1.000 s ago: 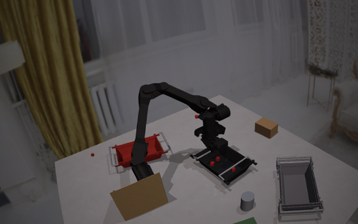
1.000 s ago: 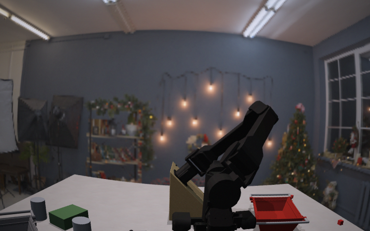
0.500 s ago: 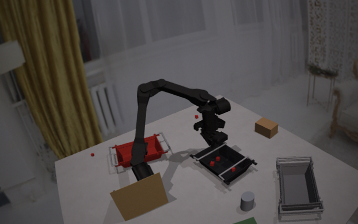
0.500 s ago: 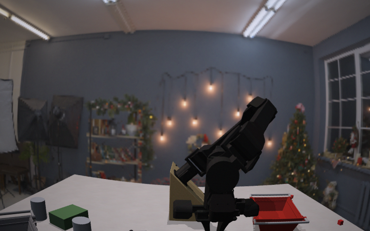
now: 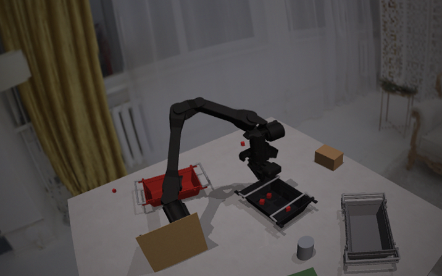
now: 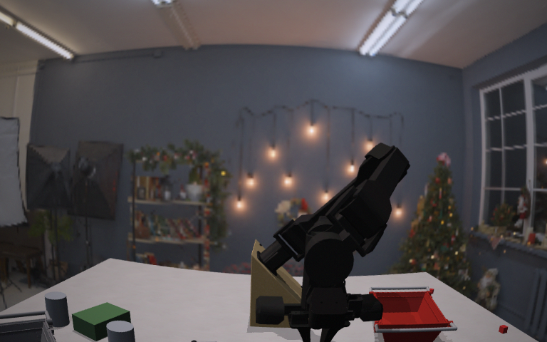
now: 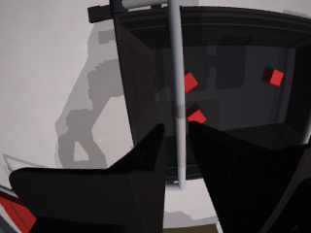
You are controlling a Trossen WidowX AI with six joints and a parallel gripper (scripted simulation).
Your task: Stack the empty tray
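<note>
My gripper tip is now 290 mm to the right of the red tray, 260 mm past it and 40 mm above it. Also, from my gripper tip: tan box (380 mm ahead, 60 mm below, 50 mm to the right); then green block (440 mm to the right, 210 mm behind, 70 mm below).
</note>
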